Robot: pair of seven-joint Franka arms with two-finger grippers.
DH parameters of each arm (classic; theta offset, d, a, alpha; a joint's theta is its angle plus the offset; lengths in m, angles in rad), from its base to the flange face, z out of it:
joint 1: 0 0.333 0 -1.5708
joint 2: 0 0 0 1.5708
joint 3: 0 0.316 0.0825 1.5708
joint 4: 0 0 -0.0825 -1.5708
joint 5: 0 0.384 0 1.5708
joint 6: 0 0 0.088 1.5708
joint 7: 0 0.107 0 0
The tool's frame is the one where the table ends.
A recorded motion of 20 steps. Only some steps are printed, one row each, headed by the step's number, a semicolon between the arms.
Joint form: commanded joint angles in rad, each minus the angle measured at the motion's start. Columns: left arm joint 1, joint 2, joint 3, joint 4, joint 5, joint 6, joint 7; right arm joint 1, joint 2, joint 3, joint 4, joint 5, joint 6, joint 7.
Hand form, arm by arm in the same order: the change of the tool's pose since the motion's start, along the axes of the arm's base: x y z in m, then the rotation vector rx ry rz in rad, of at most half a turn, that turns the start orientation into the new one. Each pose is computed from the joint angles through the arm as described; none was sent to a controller.
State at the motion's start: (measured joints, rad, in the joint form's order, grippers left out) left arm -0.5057 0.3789 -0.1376 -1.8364 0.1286 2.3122 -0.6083; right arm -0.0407 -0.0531 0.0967 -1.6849 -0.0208 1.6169 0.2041
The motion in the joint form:
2: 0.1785 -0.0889 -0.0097 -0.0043 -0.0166 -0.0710 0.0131; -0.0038 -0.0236 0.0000 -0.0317 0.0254 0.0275 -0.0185
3: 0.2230 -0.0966 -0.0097 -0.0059 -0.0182 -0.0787 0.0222; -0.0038 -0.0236 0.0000 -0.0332 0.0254 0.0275 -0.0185
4: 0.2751 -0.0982 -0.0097 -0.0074 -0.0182 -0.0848 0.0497; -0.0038 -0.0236 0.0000 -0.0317 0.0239 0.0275 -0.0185
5: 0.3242 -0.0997 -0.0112 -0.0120 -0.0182 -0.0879 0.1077; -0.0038 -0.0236 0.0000 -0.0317 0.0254 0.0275 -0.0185
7: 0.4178 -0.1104 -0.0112 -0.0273 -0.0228 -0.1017 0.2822; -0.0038 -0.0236 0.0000 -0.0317 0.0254 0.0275 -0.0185
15: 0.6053 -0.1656 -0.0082 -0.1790 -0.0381 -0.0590 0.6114; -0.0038 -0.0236 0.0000 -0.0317 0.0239 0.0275 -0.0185
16: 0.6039 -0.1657 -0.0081 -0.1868 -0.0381 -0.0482 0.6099; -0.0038 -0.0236 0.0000 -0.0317 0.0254 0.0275 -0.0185
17: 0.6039 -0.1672 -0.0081 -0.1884 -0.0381 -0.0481 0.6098; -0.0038 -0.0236 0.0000 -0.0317 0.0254 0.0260 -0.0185
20: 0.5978 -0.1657 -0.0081 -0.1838 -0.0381 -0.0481 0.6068; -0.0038 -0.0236 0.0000 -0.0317 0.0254 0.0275 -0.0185
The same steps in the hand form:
2: 0.0477 0.0985 0.0480 -0.0054 -0.0113 0.1692; -0.0050 0.0008 -0.0001 0.0242 -0.0178 0.0132
3: 0.0583 0.1247 0.0513 -0.0031 -0.0102 0.2059; -0.0051 0.0008 -0.0008 0.0241 -0.0163 0.0132
4: 0.0700 0.1558 0.0510 0.0037 -0.0056 0.2309; -0.0050 0.0007 -0.0001 0.0227 -0.0178 0.0134
5: 0.0787 0.1848 0.0495 0.0131 -0.0004 0.2209; -0.0050 0.0008 -0.0001 0.0242 -0.0178 0.0132
7: 0.0891 0.2428 0.0477 0.0367 0.0181 0.1433; -0.0050 0.0008 -0.0001 0.0242 -0.0178 0.0132
15: 0.0682 0.3592 0.0159 0.0637 0.0796 0.0056; -0.0050 0.0007 -0.0001 0.0227 -0.0178 0.0134
16: 0.0671 0.3583 0.0135 0.0630 0.0765 0.0052; -0.0050 0.0008 -0.0001 0.0242 -0.0178 0.0132
17: 0.0667 0.3583 0.0137 0.0632 0.0765 0.0052; -0.0052 0.0008 -0.0002 0.0241 -0.0163 0.0132
20: 0.0678 0.3547 0.0148 0.0628 0.0732 0.0024; -0.0050 0.0008 -0.0001 0.0242 -0.0178 0.0132

